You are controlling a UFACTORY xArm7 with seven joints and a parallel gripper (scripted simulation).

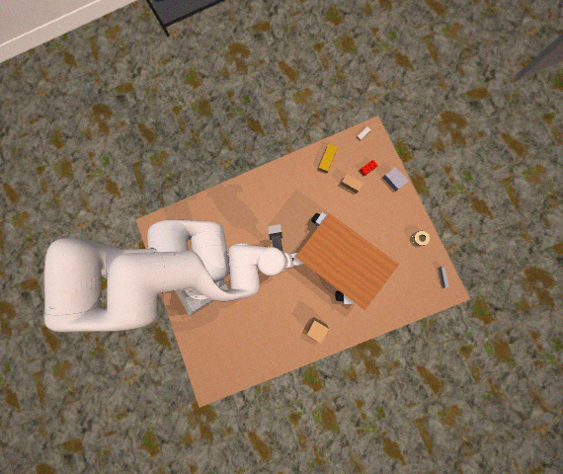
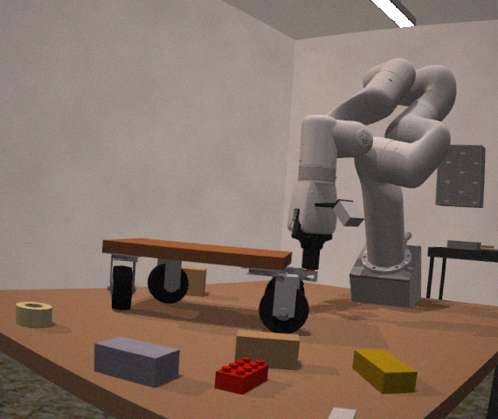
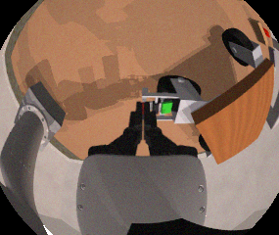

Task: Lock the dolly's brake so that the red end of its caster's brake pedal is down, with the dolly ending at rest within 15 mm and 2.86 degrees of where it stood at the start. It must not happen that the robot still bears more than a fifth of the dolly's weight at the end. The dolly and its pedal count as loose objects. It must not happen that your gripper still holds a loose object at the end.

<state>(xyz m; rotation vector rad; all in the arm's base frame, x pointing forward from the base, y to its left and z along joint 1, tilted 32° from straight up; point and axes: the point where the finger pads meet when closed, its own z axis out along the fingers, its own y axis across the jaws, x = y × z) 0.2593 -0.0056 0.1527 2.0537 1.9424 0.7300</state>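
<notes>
The brake pedal lies 2 cm ahead of my hand and 3 cm below it. From my hand the other things lie so: tan cube: 9 cm ahead, 28 cm to the right, 8 cm below; yellow block: 27 cm ahead, 39 cm to the left, 10 cm below; tan block: 34 cm ahead, 26 cm to the left, 9 cm below.
</notes>
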